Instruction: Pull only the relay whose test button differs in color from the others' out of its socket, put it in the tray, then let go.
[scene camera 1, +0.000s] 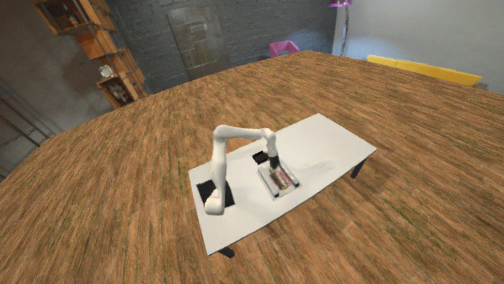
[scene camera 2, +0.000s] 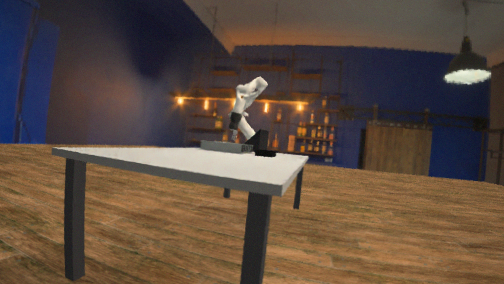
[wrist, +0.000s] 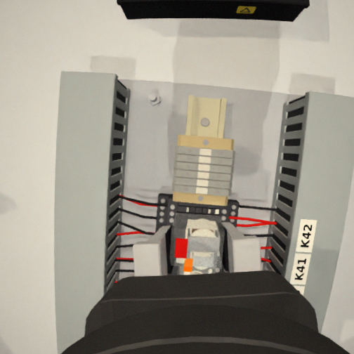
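Pixels of known places: gripper, between the fingertips: (scene camera 1: 274, 169) (scene camera 2: 233, 139); arm's base, origin of its link: (scene camera 1: 218, 194) (scene camera 2: 253, 138).
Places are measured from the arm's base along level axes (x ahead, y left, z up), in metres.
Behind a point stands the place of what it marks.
My gripper (scene camera 1: 273, 168) @(x 0.485, y -0.044, z -0.019 m) (scene camera 2: 234, 135) @(x 0.485, y -0.044, z -0.019 m) (wrist: 196, 240) is shut on the relay with the red test button (wrist: 181, 248). The relay stands between the two pale fingers and looks raised over its black socket (wrist: 162, 212); its lower end is hidden. An orange test button (wrist: 188, 265) shows on the neighbouring relay behind it, close to the gripper body. The other relays are hidden in the wrist view and too small to read in the scene views. The black tray (scene camera 1: 260, 158) @(x 0.491, y 0.197, z -0.108 m) (scene camera 2: 265, 153) @(x 0.593, y 0.203, z -0.090 m) (wrist: 215, 11) stands past the end of the panel and bears a yellow warning mark.
Grey slotted wire ducts (wrist: 85, 200) (wrist: 327, 185) flank the relay row, with red and black wires running to them. A grey terminal block (wrist: 185, 170) and a bare rail end (wrist: 194, 117) lie between the sockets and the tray. Labels K42 (wrist: 306, 236) and K41 (wrist: 300, 269) are on the right duct.
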